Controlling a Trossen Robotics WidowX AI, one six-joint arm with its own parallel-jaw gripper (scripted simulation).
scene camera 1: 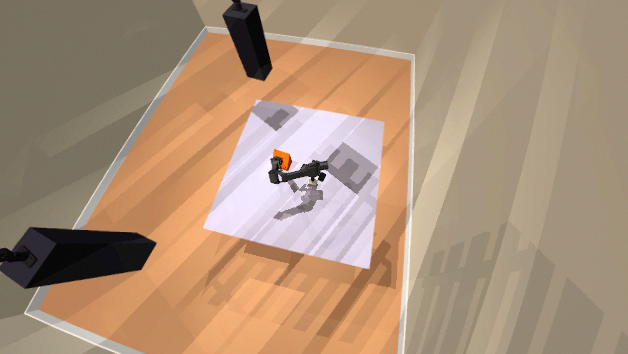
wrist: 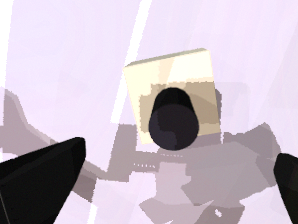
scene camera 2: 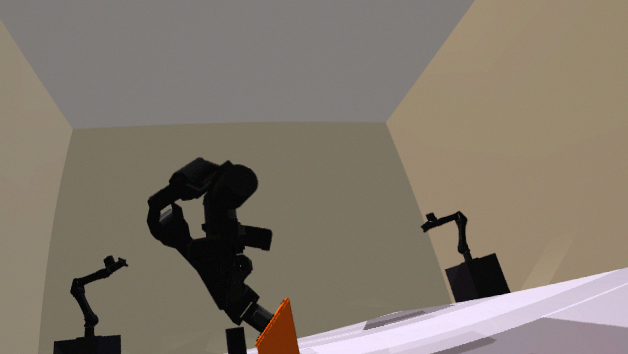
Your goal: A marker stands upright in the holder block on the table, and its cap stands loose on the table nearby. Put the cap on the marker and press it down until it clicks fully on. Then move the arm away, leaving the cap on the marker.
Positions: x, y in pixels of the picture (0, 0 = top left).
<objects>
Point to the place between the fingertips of the gripper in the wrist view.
At 179, 155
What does the gripper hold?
Nothing.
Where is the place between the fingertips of the gripper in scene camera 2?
At 231, 310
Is the gripper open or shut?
Open.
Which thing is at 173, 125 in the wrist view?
A dark cap.
</objects>
